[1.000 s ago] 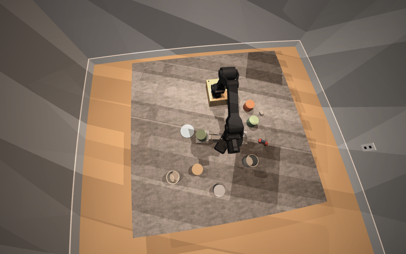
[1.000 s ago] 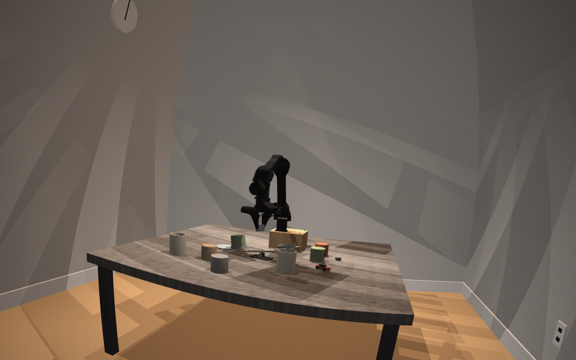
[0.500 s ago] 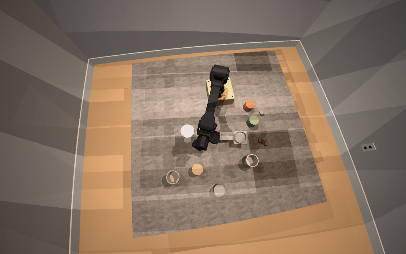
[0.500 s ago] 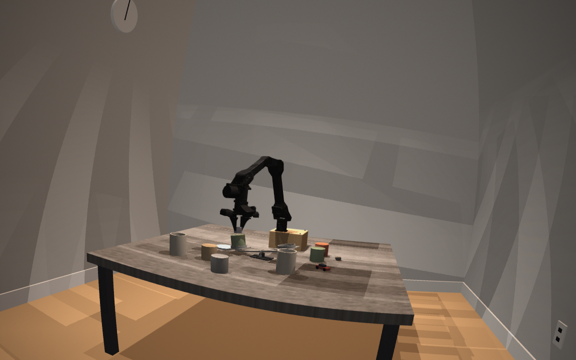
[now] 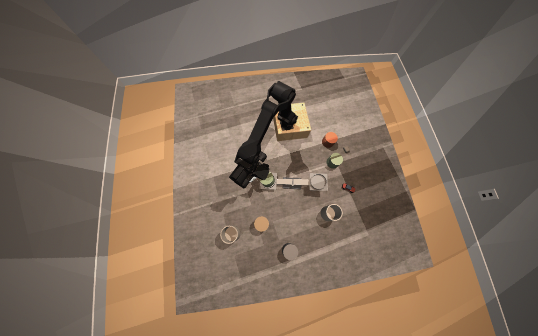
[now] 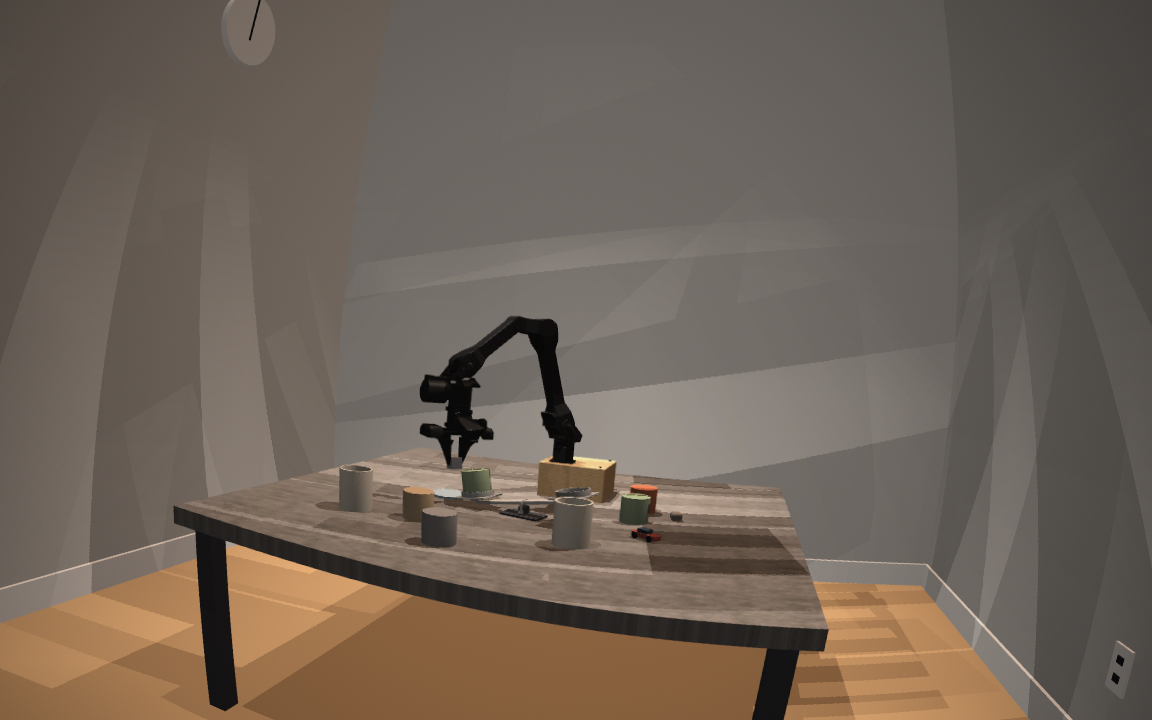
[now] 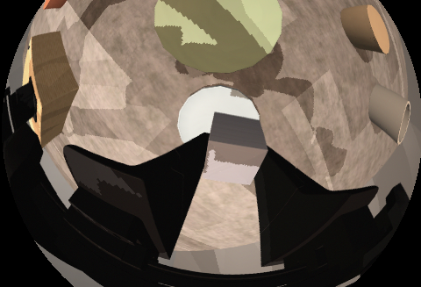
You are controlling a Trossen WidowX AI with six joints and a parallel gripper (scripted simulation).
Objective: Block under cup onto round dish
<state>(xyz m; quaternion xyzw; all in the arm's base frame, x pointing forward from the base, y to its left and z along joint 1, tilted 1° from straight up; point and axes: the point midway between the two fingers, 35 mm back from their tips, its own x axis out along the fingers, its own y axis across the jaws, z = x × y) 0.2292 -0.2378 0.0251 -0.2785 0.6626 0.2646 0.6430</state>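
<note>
The round dish lies 30 mm behind my gripper tip, 20 mm to the right of it and 80 mm below it. From my gripper tip the other things lie so: tan cylinder 260 mm ahead, 20 mm to the right, 50 mm below; grey block 10 mm above; grey cylinder 410 mm ahead, 90 mm to the left, 50 mm below.
</note>
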